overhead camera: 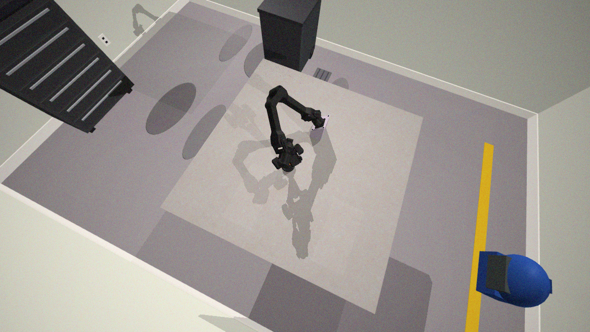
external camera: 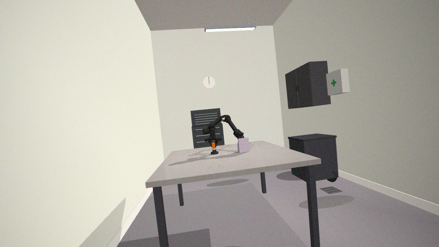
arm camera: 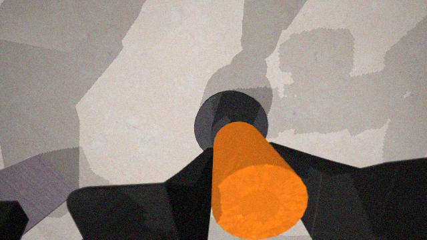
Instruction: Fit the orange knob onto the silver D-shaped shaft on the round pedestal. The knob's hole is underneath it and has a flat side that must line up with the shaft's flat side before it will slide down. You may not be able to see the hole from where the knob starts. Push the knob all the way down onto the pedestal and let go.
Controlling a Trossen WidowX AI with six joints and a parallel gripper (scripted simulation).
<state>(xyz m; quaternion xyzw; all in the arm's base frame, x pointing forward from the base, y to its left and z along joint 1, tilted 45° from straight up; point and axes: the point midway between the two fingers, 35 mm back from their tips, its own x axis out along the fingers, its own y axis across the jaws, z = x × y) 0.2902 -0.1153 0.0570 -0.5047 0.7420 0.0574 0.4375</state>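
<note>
Now: gripper tip 30 mm below the orange knob. Also, from my gripper tip: dark round pedestal (40 mm below).
</note>
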